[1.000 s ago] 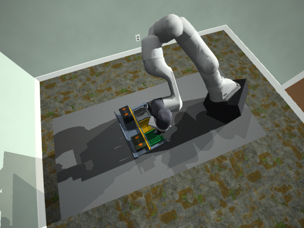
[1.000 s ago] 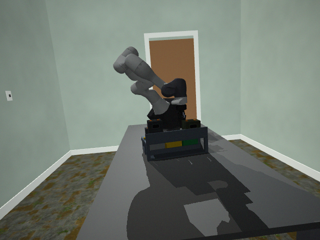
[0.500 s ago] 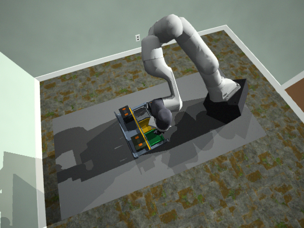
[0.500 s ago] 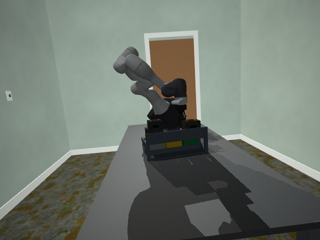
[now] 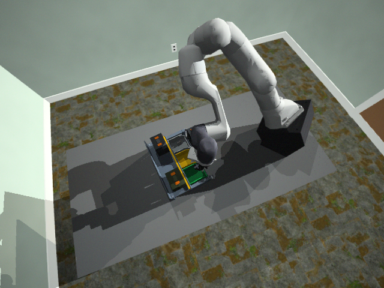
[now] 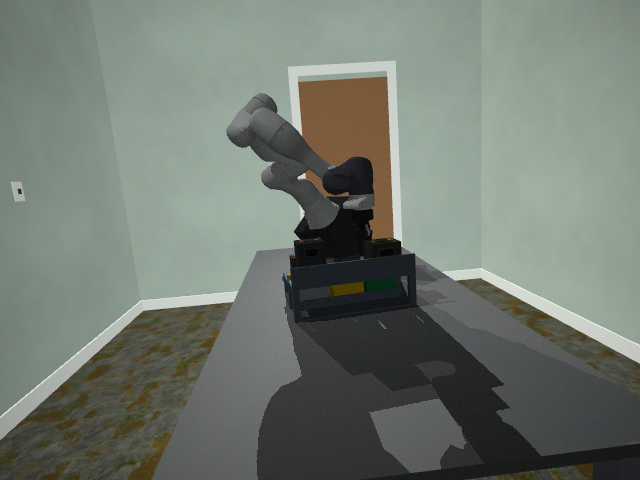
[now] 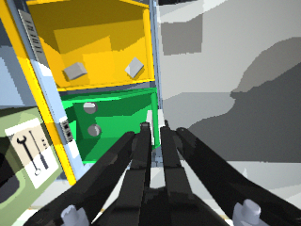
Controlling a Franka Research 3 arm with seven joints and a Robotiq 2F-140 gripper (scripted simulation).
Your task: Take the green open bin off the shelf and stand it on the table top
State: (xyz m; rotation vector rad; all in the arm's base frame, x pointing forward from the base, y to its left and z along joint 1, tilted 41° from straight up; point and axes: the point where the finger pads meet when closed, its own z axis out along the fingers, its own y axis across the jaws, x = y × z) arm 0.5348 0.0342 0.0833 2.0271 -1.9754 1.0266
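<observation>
Right now my hand is 8 cm short of the green open bin, 2 cm above it and 1 cm to the left of it. Round my hand: yellow rail 12 cm to the right, 12 cm ahead, 3 cm above; yellow bin 12 cm to the right, 7 cm ahead, 4 cm below.
</observation>
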